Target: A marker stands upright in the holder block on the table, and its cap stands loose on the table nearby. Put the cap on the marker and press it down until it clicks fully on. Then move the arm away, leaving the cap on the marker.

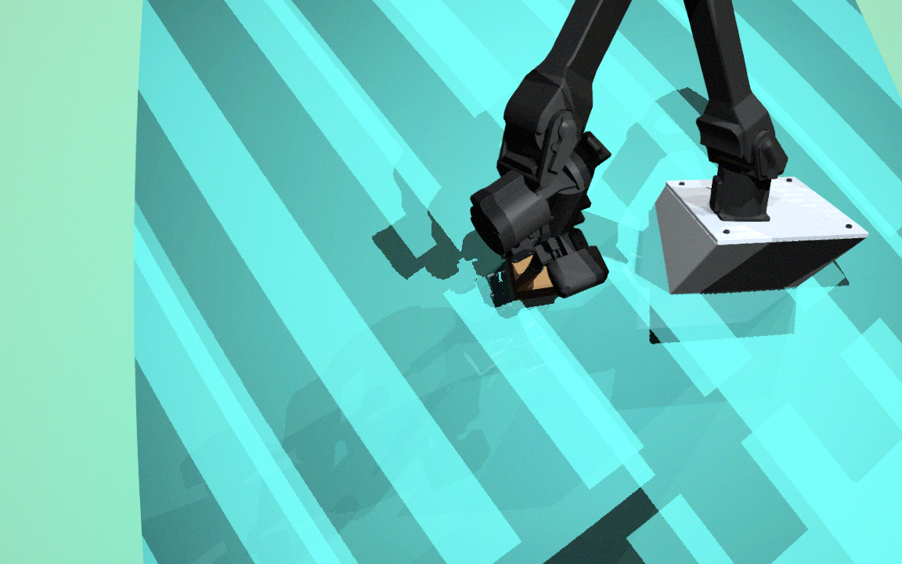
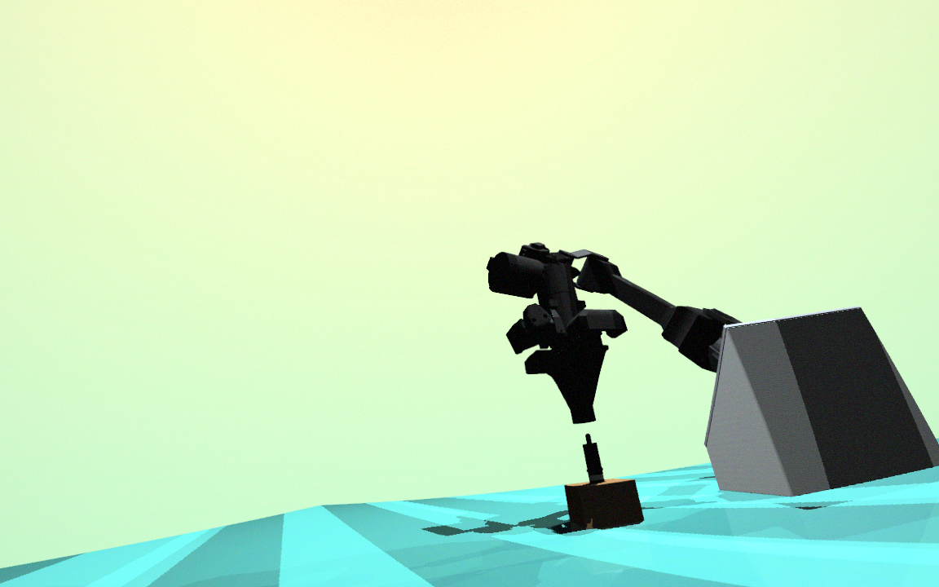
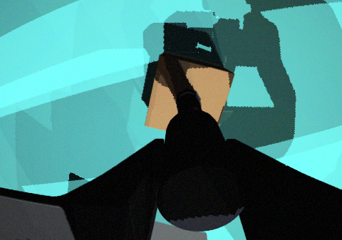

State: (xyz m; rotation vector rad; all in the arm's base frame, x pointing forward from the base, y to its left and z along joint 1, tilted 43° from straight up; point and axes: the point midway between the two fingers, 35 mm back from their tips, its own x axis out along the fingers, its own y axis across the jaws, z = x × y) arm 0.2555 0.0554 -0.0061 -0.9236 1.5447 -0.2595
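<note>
Now: gripper tip 110 mm above the brown holder block. Also, from my gripper tip: dark round cap 10 mm above.
</note>
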